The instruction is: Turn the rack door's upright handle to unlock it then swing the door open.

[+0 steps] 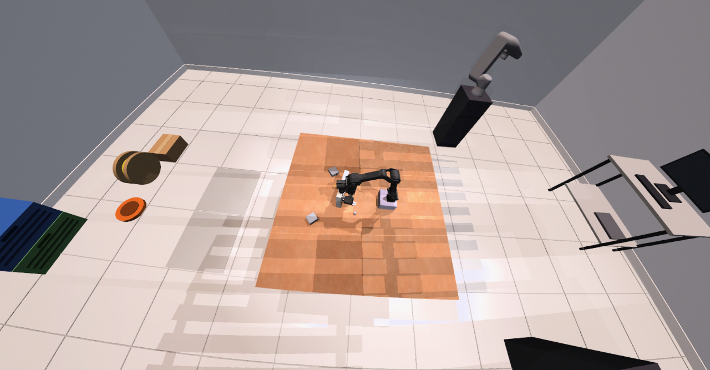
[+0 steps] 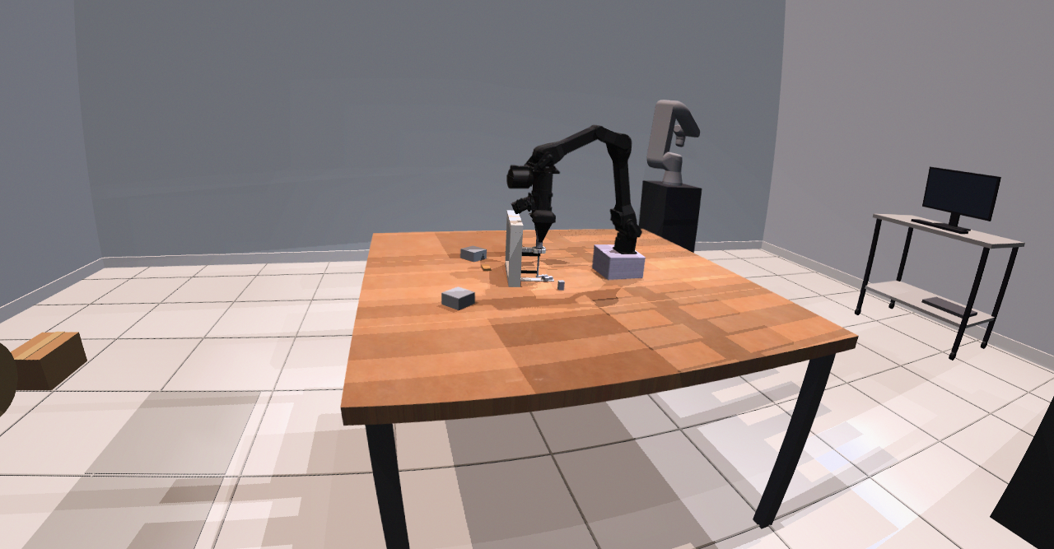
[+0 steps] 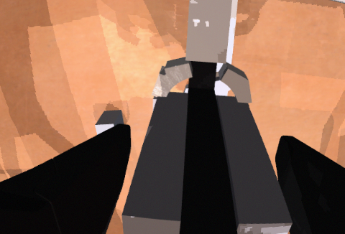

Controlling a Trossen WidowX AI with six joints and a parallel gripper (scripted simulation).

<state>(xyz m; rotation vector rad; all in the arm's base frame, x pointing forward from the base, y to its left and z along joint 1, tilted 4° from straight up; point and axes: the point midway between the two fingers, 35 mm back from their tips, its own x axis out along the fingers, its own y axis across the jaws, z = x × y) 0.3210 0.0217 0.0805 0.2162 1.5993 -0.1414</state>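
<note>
Right now the small dark cube is 12 cm below my gripper tip, 8 cm to the left of it and 5 cm behind it.
</note>
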